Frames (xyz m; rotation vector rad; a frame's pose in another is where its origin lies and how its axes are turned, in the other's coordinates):
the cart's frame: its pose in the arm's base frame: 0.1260 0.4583 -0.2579 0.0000 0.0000 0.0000
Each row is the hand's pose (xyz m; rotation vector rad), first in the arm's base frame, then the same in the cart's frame.
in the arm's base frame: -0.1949 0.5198 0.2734 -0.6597 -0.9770 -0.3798
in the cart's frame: -0.3209 0.0615 0.5313 -0.6597 -0.9770 -0.3798
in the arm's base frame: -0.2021 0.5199 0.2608 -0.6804 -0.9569 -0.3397
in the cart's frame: -0.3281 0.0616 0.5187 -0.6804 -0.9569 -0.3397
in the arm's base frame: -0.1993 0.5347 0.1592 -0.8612 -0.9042 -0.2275
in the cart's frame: -0.3253 0.0764 0.4171 -0.8612 -0.9042 -0.2275
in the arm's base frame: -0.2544 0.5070 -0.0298 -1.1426 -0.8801 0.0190
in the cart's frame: -0.3804 0.0487 0.2281 -1.1426 -0.8801 0.0190
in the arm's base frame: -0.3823 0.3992 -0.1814 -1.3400 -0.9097 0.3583
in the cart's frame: -0.5083 -0.0591 0.0765 -1.3400 -0.9097 0.3583
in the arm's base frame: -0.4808 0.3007 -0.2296 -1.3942 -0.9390 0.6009
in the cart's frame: -0.6068 -0.1576 0.0283 -1.3942 -0.9390 0.6009
